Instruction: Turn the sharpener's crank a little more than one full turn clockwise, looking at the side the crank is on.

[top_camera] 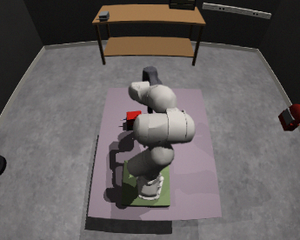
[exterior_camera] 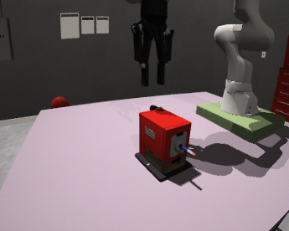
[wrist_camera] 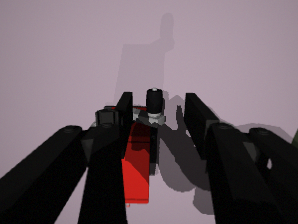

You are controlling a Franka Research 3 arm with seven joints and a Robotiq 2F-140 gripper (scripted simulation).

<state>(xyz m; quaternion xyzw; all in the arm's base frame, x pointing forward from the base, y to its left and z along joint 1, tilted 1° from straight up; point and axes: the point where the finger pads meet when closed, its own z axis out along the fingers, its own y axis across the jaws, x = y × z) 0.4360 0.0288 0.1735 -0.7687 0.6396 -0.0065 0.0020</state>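
Right now my hand is 10 cm above the black knob and 2 cm to the right of it.
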